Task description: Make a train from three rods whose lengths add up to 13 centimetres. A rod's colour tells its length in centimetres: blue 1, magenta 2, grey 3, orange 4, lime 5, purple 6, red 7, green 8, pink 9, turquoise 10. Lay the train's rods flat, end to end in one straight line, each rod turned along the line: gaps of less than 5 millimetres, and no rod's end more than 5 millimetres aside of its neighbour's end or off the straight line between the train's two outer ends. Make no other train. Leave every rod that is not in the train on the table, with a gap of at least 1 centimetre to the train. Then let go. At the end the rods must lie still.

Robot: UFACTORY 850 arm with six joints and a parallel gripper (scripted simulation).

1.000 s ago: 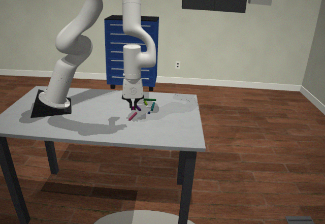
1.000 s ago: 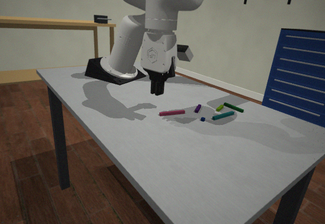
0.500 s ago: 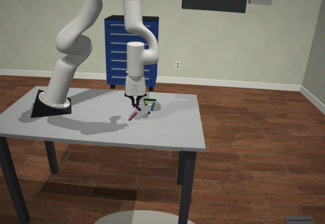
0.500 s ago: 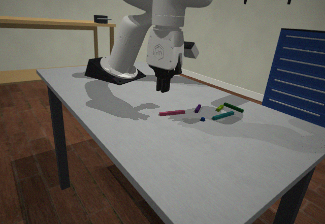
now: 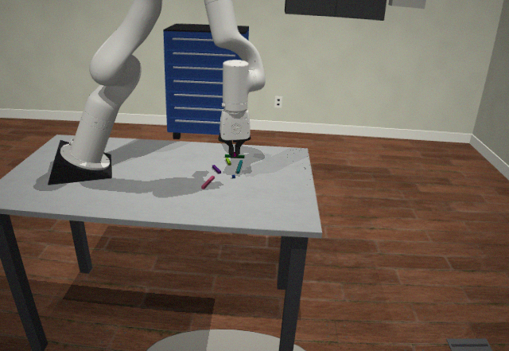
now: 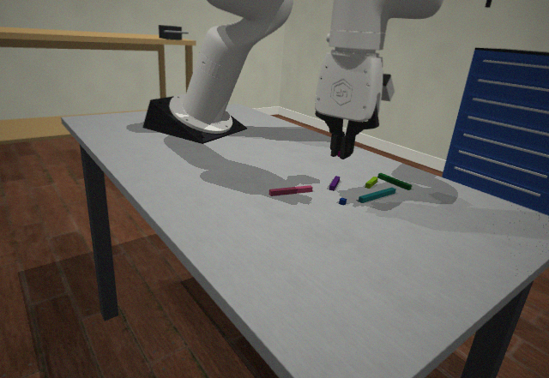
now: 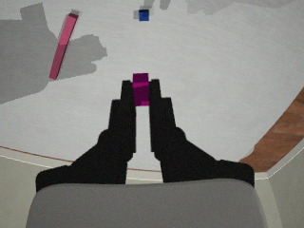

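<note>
The blue rod is 120 mm below my hand, 30 mm to the left of it and 10 mm behind it. The rest, counted from my hand: purple rod: 120 mm below, 90 mm behind, 60 mm to the left; then pink rod: 120 mm below, 80 mm behind, 50 mm to the right; then magenta rod: 20 mm below, 10 mm to the left.
</note>
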